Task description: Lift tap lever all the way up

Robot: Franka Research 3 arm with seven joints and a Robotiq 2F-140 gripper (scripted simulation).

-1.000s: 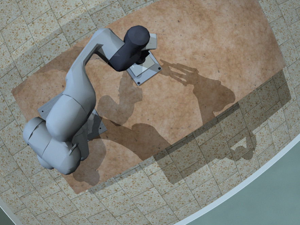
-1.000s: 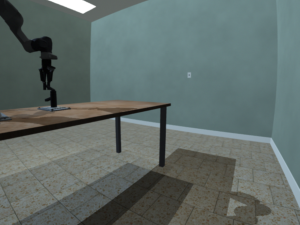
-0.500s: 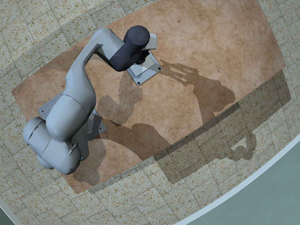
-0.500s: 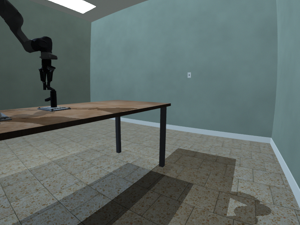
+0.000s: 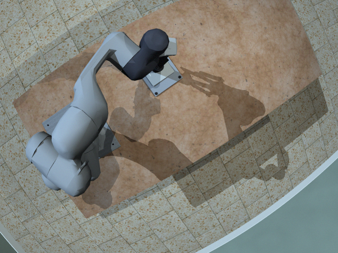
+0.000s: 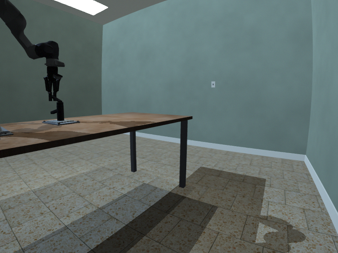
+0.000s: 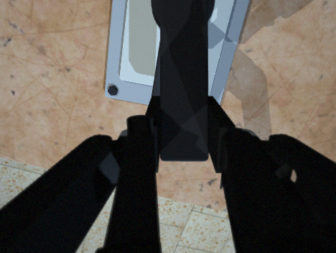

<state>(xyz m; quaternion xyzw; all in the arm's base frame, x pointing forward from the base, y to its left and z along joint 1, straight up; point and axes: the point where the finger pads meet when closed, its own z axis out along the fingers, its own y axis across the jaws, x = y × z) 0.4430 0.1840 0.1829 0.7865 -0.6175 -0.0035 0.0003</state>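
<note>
The lever lies 10 mm ahead of my hand, 30 mm to the right of it and 20 mm below it. Round my hand: base plate 20 mm ahead, 80 mm to the right, 180 mm below.
</note>
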